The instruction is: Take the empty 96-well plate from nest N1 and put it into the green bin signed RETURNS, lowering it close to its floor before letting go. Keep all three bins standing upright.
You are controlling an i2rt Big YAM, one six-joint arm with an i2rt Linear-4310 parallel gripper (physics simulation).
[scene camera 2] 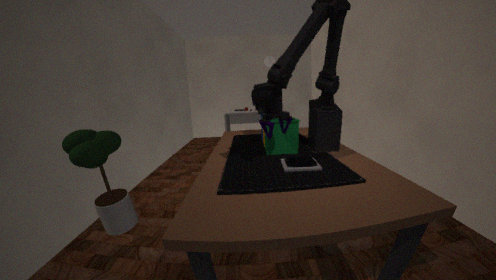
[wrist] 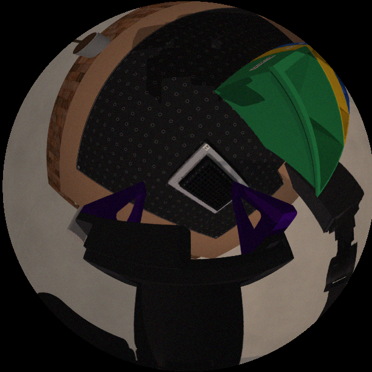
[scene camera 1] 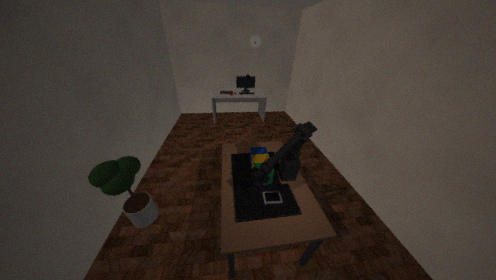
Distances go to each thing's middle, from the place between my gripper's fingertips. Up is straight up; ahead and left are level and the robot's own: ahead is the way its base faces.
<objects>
I see the black 96-well plate (wrist: 206, 180) 10 cm behind my hand, 3 cm to the left of it and 11 cm below it. The rest, counted from my hand: green bin (scene camera 2: 280, 143) 5 cm behind, 19 cm to the right, 4 cm below; pale nest (wrist: 194, 159) 10 cm behind, 3 cm to the left, 13 cm below.
</objects>
